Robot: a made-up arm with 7 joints. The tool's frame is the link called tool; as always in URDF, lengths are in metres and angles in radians. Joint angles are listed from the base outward. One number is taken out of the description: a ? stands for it. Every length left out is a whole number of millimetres.
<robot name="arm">
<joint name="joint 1" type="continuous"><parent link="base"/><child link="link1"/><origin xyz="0.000 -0.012 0.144" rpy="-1.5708 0.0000 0.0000"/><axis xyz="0 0 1"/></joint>
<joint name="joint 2" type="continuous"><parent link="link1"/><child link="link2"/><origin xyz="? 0.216 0.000" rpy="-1.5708 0.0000 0.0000"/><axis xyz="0 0 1"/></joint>
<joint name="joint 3" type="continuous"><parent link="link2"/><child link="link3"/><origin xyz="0.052 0.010 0.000" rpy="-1.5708 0.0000 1.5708"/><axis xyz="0 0 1"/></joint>
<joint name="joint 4" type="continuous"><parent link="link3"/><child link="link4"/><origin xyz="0.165 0.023 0.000" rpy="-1.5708 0.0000 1.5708"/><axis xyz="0 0 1"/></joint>
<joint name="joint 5" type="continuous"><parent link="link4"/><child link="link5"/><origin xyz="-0.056 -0.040 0.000" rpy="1.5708 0.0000 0.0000"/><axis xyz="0 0 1"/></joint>
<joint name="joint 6" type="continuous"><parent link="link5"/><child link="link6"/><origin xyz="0.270 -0.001 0.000" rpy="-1.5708 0.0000 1.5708"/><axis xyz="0 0 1"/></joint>
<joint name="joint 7" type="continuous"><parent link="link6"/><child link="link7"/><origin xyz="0.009 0.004 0.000" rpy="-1.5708 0.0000 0.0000"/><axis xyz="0 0 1"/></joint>
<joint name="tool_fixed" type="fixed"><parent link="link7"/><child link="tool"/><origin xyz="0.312 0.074 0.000" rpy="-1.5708 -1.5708 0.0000"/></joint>
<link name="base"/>
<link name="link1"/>
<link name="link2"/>
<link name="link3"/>
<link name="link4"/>
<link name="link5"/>
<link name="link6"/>
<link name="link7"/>
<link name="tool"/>
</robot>
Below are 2 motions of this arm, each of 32 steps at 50 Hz.
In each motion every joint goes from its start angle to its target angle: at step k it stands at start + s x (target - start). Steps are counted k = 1, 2, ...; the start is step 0. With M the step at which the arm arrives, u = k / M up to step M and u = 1 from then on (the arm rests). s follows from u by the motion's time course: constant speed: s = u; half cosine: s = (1 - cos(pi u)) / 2; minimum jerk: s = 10 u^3 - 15 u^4 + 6 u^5.
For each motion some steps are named. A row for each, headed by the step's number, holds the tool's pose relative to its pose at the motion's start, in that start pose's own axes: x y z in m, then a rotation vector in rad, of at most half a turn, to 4 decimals.
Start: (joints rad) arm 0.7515 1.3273 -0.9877 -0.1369 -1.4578 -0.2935 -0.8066
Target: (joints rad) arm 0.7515 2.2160 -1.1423 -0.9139 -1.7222 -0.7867 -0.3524
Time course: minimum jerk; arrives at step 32
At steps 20, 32:
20: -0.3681 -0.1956 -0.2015 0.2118 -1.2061 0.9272
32: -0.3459 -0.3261 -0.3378 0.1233 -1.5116 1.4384

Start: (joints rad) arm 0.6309 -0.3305 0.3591 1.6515 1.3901 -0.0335 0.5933
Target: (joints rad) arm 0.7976 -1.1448 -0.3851 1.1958 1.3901 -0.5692 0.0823
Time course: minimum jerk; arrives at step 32
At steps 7, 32:
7: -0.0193 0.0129 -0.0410 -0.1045 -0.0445 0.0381
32: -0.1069 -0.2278 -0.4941 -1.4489 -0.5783 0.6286

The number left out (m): 0.050
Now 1 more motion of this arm.
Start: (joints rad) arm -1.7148 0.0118 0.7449 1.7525 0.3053 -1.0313 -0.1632
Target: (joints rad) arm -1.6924 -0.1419 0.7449 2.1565 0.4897 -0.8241 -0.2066
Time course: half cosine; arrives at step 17
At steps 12, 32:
12: 0.1169 -0.0106 0.0060 0.0249 0.3559 -0.0386
32: 0.1431 -0.0112 -0.0006 0.0241 0.4439 -0.0437

